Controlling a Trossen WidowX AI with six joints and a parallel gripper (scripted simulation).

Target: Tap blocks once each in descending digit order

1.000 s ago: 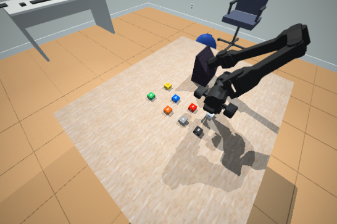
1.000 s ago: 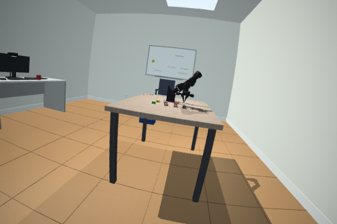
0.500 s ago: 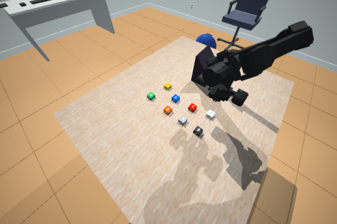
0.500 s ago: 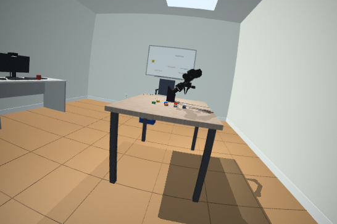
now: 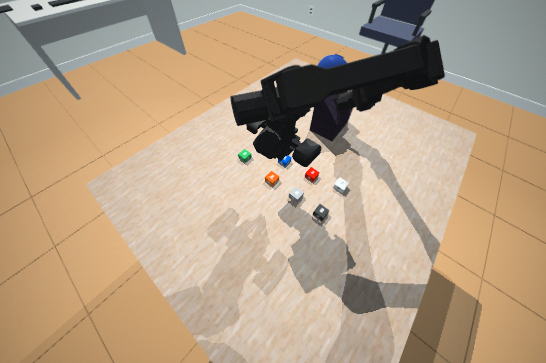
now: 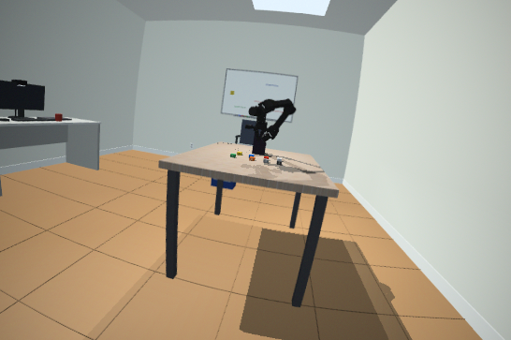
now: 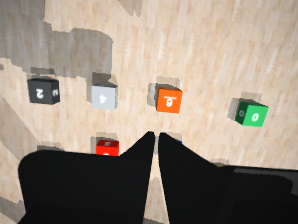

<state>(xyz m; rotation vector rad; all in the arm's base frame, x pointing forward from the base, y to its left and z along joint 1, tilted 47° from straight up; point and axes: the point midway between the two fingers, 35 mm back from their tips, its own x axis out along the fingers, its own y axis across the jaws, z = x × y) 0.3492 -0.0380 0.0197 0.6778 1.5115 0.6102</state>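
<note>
The orange block is 120 mm below my gripper tip and 30 mm to the right of it. From my gripper tip the other things lie so: red block marked 3: 120 mm below, 90 mm behind, 60 mm to the left; then blue block: 120 mm below, 80 mm behind, 40 mm to the right; then grey block marked 4: 120 mm below, 70 mm to the left.
</note>
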